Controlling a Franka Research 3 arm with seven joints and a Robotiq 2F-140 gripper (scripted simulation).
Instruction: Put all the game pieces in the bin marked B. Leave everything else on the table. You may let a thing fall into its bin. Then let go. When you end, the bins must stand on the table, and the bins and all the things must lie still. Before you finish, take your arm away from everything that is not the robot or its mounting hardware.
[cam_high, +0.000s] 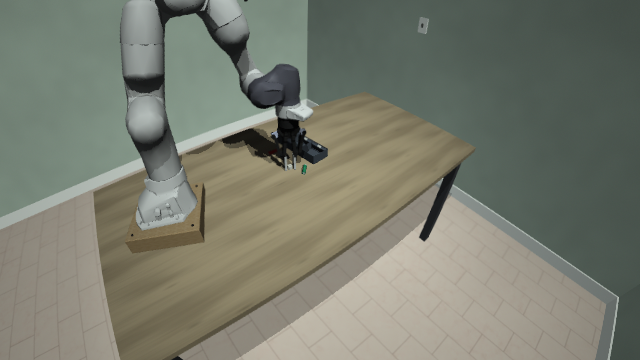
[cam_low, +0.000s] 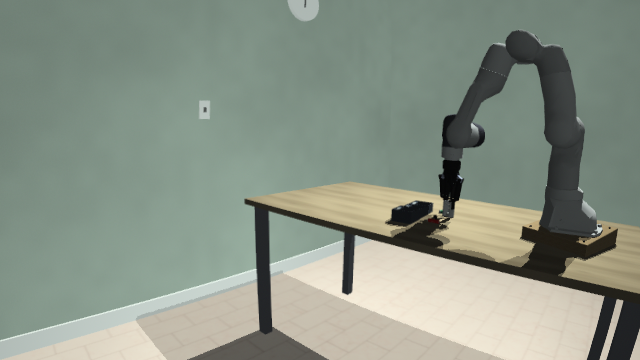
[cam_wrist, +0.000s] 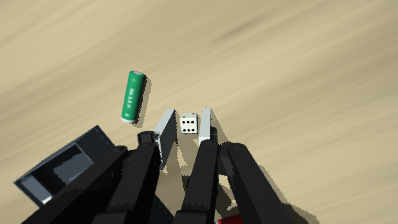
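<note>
Now: the white die 30 mm below my hand. The rest, counted from my hand: red cylinder (10 mm behind, 130 mm to the left, 30 mm below); then black bolt (20 mm ahead, 70 mm to the left, 30 mm below); then green cylinder (40 mm ahead, 40 mm to the right, 30 mm below).
</note>
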